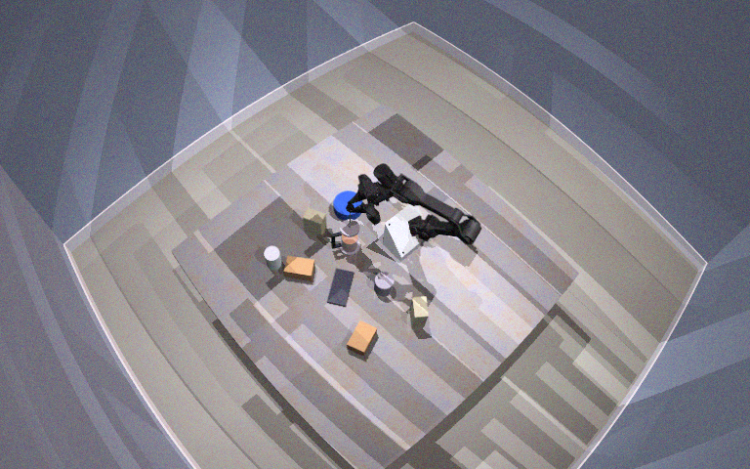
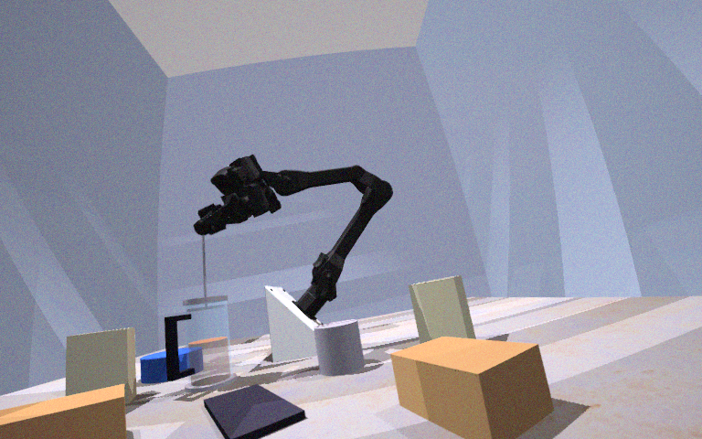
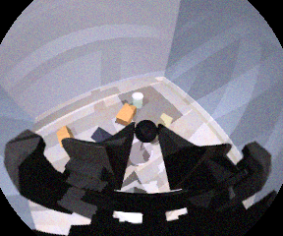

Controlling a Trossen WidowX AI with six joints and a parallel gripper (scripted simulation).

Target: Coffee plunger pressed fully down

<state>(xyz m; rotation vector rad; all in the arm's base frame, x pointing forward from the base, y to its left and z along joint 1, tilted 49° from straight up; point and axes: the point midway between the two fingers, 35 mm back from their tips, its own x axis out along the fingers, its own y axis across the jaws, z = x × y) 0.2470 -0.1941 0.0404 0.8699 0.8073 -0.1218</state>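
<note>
Right now the coffee press is 14 cm below my gripper tip and 1 cm ahead of it. Round my gripper tip: grey cylinder (24 cm below, 23 cm to the left, 1 cm behind); then blue cylinder (26 cm below, 15 cm to the right, 10 cm behind).
</note>
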